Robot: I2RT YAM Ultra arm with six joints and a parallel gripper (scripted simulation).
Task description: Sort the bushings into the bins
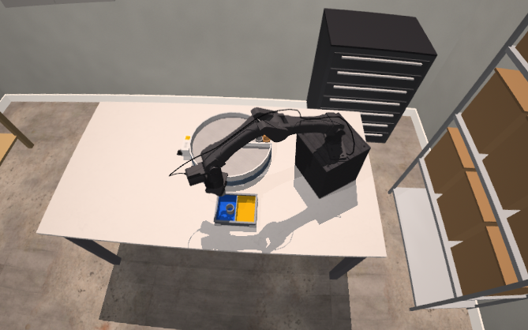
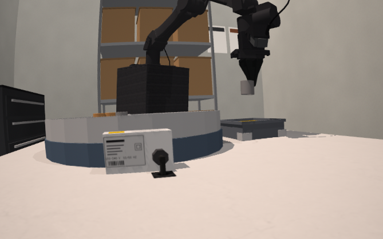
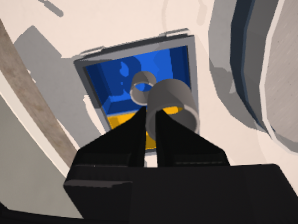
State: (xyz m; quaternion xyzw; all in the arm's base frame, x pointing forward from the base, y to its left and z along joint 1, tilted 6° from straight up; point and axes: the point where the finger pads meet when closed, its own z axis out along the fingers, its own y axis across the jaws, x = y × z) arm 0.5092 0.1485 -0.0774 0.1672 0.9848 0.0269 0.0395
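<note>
The blue bin lies 20 mm behind my hand, 20 mm to the left of it and 140 mm below it. Also, from my hand: yellow bin (110 mm behind, 30 mm to the left, 140 mm below); then round grey turntable (50 mm behind, 330 mm to the right, 100 mm below).
</note>
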